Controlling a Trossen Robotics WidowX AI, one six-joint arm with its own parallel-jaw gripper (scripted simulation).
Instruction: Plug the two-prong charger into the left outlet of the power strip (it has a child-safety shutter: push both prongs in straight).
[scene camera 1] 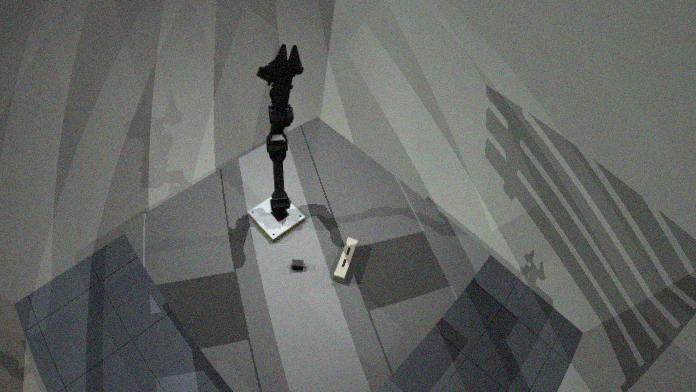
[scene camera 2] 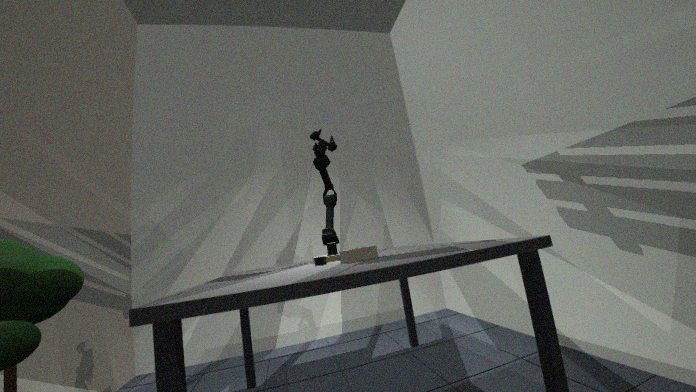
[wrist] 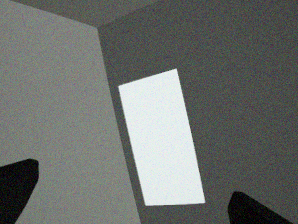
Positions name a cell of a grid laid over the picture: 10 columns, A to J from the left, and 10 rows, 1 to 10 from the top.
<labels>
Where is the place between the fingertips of my gripper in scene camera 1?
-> At E2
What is my gripper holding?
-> Nothing.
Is my gripper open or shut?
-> Open.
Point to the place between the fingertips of my gripper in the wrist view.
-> At E9
</labels>
